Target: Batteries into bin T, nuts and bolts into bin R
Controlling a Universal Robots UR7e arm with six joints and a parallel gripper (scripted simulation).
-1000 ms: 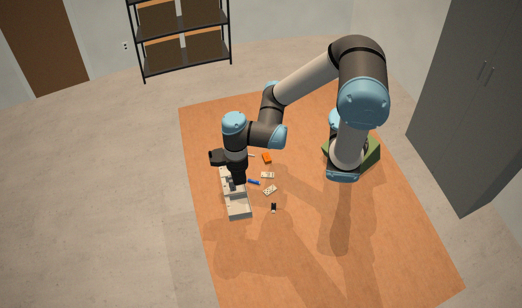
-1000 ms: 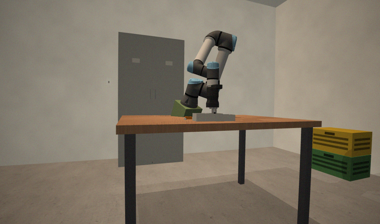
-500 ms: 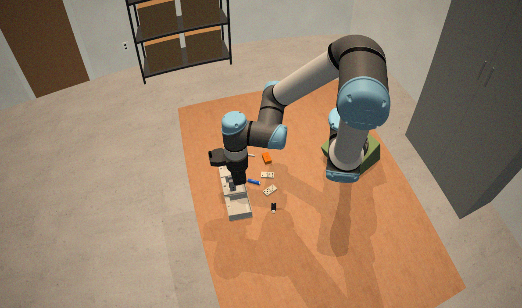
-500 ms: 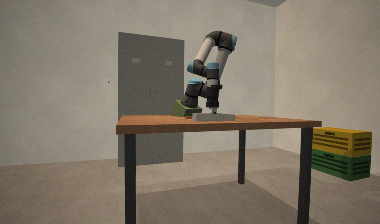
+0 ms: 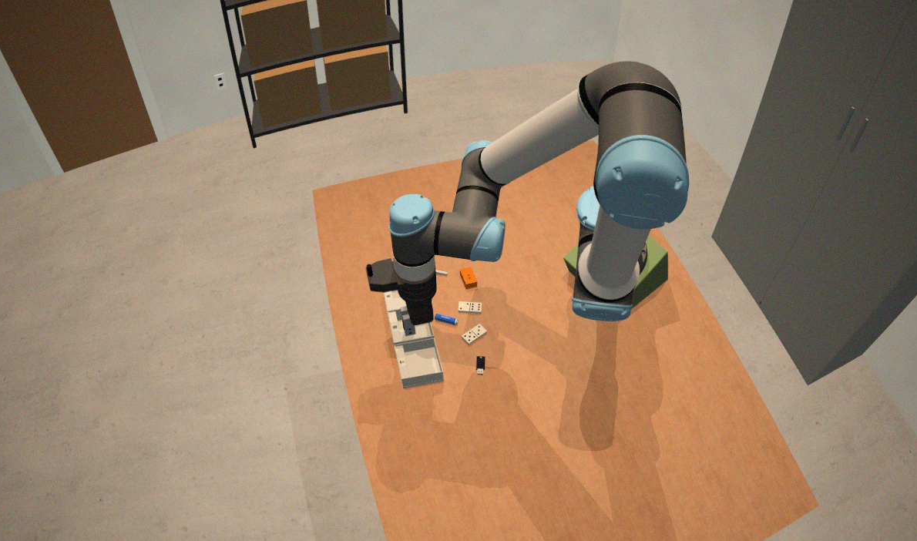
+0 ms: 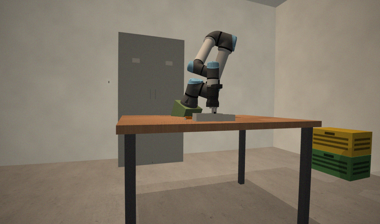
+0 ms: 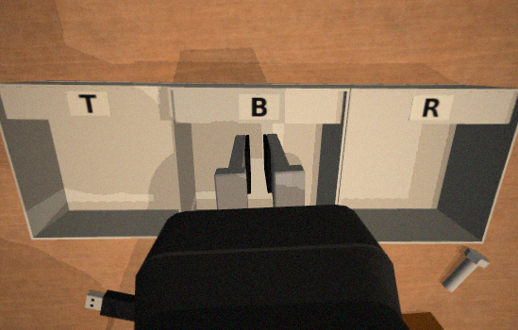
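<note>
My hand is 1 cm above the grey bin row. The rest, counted from my hand: blue cylindrical battery (9 cm behind, 3 cm below); then black USB stick (10 cm behind, 13 cm to the left, 3 cm below); then grey bolt (12 cm behind, 14 cm to the right, 3 cm below).
</note>
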